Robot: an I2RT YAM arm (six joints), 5 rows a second.
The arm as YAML. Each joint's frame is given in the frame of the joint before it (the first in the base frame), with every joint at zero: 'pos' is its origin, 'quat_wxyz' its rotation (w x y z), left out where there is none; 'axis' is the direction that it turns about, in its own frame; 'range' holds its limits. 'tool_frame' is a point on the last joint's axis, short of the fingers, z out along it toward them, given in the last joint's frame.
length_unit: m
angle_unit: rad
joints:
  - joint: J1
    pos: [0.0, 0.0, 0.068]
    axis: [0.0, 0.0, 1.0]
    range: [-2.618, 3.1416]
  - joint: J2
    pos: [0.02, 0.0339, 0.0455]
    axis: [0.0, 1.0, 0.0]
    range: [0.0, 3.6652]
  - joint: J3
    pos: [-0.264, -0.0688, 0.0]
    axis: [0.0, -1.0, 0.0]
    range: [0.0, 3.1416]
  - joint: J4
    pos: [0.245, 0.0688, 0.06]
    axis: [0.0, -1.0, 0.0]
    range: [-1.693, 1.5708]
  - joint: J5
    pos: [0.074, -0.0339, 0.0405]
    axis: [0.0, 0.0, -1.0]
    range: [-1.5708, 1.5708]
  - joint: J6
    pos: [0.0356, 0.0, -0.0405]
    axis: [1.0, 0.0, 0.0]
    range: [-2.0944, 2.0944]
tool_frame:
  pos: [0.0, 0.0, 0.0]
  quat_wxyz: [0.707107, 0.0, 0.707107, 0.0]
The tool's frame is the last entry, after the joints.
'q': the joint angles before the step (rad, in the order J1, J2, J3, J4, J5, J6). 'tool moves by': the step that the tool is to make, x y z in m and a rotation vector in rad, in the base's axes. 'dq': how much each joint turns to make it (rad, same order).
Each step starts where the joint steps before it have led.
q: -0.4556, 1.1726, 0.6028, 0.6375, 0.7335, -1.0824
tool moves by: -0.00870, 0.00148, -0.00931, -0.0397, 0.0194, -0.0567
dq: -0.0051, -0.0079, -0.0628, 0.1011, 0.0474, -0.0670
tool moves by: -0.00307, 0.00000, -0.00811, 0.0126, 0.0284, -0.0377
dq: -0.0020, 0.0012, -0.0229, -0.0019, 0.0354, -0.0071
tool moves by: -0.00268, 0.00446, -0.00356, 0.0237, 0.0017, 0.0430
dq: 0.0082, -0.0288, -0.0160, -0.0484, -0.0333, 0.0328
